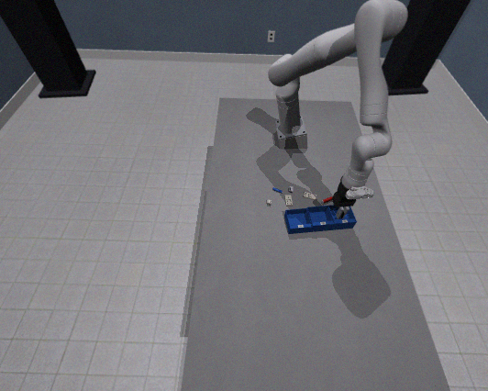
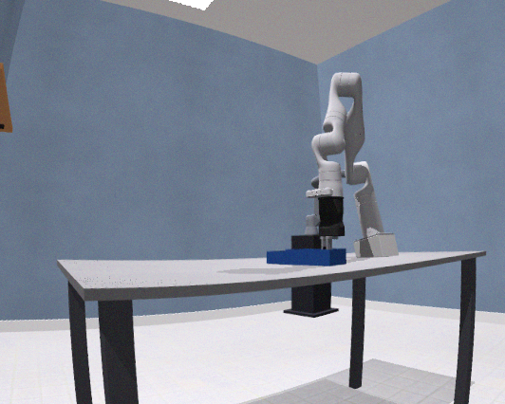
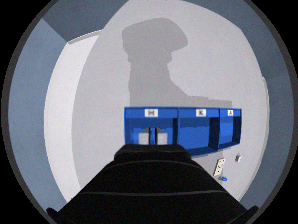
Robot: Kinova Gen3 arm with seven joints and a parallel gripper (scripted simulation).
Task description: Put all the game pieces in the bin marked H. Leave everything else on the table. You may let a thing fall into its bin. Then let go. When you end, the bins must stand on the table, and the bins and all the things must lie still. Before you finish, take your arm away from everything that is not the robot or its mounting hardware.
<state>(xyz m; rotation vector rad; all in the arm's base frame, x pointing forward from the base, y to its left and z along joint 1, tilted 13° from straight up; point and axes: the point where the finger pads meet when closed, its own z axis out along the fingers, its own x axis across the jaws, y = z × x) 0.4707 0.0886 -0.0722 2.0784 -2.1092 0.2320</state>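
My gripper is now 260 mm to the left of the die, 100 mm past it and 30 mm above it. From my hand the other things lie so: red cylinder 90 mm behind, 30 mm below, 20 mm to the right; then blue three-compartment bin 80 mm to the right, 10 mm below; then grey-white piece 160 mm to the right, 160 mm behind, 30 mm below.
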